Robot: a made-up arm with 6 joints. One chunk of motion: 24 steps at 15 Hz.
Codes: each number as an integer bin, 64 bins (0 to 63) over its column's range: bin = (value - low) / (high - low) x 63, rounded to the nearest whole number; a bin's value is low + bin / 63 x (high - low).
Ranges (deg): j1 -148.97..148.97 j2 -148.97..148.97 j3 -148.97..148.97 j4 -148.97..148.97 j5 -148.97..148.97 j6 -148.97..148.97
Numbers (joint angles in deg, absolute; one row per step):
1: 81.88 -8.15 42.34 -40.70 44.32 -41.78
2: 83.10 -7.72 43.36 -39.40 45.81 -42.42
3: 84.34 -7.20 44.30 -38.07 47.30 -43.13
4: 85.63 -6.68 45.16 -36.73 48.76 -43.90
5: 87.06 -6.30 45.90 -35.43 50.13 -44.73
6: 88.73 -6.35 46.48 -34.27 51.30 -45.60
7: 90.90 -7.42 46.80 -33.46 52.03 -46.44
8: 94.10 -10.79 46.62 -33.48 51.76 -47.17
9: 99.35 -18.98 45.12 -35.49 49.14 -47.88
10: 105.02 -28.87 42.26 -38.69 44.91 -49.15
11: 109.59 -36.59 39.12 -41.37 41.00 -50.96
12: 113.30 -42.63 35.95 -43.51 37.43 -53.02
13: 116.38 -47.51 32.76 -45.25 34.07 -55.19
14: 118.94 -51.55 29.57 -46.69 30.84 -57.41
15: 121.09 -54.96 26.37 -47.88 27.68 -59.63
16: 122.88 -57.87 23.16 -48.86 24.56 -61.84
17: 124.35 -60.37 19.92 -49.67 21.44 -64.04
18: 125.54 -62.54 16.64 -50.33 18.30 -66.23
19: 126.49 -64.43 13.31 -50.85 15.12 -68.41
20: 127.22 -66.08 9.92 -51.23 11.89 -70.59
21: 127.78 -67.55 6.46 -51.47 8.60 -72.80
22: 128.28 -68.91 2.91 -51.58 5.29 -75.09
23: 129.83 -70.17 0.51 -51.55 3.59 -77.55
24: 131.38 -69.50 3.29 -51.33 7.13 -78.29
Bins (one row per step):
1: 49 30 40 23 41 23
2: 49 30 41 23 41 23
3: 49 30 41 23 42 22
4: 50 30 41 24 42 22
5: 50 30 41 24 42 22
6: 50 30 41 24 42 22
7: 51 30 41 24 43 22
8: 51 29 41 24 42 22
9: 53 27 41 24 42 21
10: 54 25 40 23 41 21
11: 55 24 40 23 40 21
12: 55 22 39 22 39 20
13: 56 21 38 22 39 20
14: 57 21 38 22 38 19
15: 57 20 37 21 37 19
16: 57 19 36 21 37 18
17: 58 19 36 21 36 18
18: 58 18 35 21 35 17
19: 58 18 34 21 35 17
20: 58 18 34 21 34 17
21: 59 17 33 21 33 16
22: 59 17 32 21 33 16
23: 59 17 32 21 32 15
24: 59 17 32 21 33 15

